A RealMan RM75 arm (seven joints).
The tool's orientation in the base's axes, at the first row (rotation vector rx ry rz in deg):
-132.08, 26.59, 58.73
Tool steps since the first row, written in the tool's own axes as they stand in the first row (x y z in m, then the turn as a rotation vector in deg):
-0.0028, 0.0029, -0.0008, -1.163, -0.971, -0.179
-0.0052, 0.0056, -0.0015, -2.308, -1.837, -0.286
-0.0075, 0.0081, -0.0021, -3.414, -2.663, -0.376
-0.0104, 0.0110, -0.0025, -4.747, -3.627, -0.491
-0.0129, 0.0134, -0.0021, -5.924, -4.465, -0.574
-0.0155, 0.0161, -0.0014, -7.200, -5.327, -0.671
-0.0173, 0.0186, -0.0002, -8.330, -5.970, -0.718
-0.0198, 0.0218, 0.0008, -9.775, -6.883, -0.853
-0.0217, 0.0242, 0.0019, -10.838, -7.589, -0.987
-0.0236, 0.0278, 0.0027, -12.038, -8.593, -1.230
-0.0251, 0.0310, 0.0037, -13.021, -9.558, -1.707
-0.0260, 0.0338, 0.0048, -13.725, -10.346, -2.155
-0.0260, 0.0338, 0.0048, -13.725, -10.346, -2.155
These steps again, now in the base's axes. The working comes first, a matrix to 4 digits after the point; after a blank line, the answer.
The tool's axes in the first row as the columns of a matrix, in the base's axes (used below as rounded here):
0.6463, -0.5167, -0.5616
-0.0811, -0.7783, 0.6227
-0.7588, -0.3569, -0.5449

-0.0029, -0.0025, 0.0015, -0.149, 0.739, 1.327
-0.0054, -0.0049, 0.0028, -0.382, 1.439, 2.563
-0.0079, -0.0070, 0.0039, -0.619, 2.115, 3.746
-0.0110, -0.0093, 0.0053, -0.918, 2.902, 5.164
-0.0141, -0.0107, 0.0062, -1.199, 3.598, 6.401
-0.0176, -0.0121, 0.0068, -1.524, 4.312, 7.730
-0.0207, -0.0132, 0.0066, -1.896, 4.875, 8.843
-0.0245, -0.0149, 0.0068, -2.282, 5.619, 10.339
-0.0276, -0.0159, 0.0068, -2.529, 6.171, 11.470
-0.0311, -0.0180, 0.0065, -2.649, 6.898, 12.872
-0.0343, -0.0198, 0.0060, -2.518, 7.432, 14.222
-0.0370, -0.0212, 0.0051, -2.314, 7.823, 15.281
-0.0370, -0.0212, 0.0051, -2.314, 7.823, 15.281

